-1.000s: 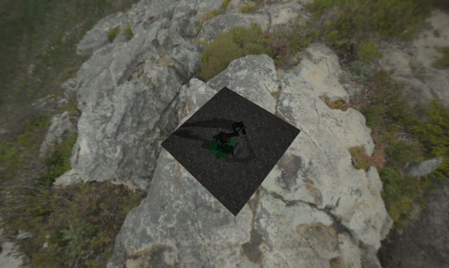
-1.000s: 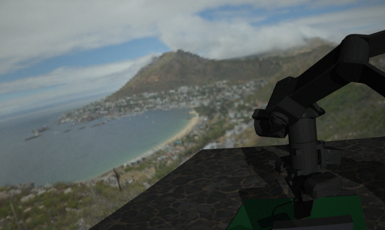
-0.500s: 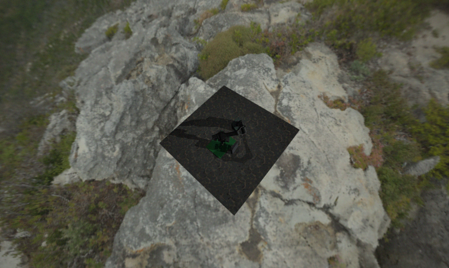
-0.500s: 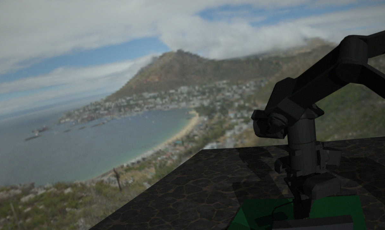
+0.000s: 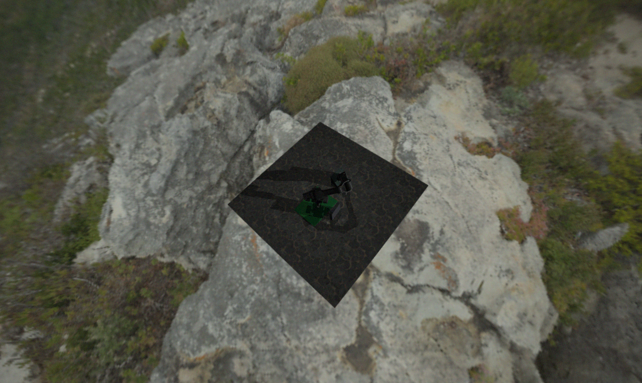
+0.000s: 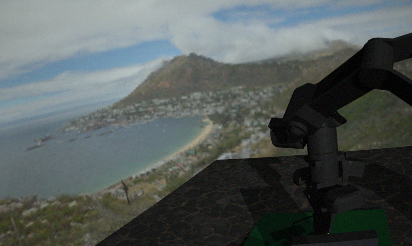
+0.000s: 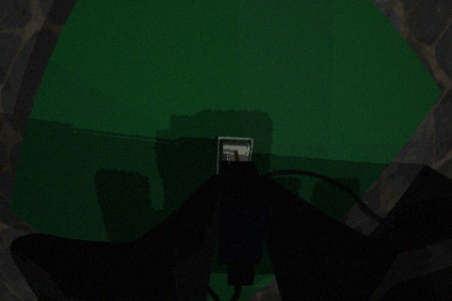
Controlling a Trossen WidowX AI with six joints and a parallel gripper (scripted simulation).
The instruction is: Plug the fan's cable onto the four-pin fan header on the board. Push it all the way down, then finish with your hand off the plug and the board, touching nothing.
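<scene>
My gripper tip is 1 cm to the right of the dark fan plug, 1 cm below it and 1 cm short of it. The rest, counted from my gripper tip: white fan header (4 cm below, 1 cm ahead); then green board (6 cm below, 2 cm ahead, 1 cm to the right).
</scene>
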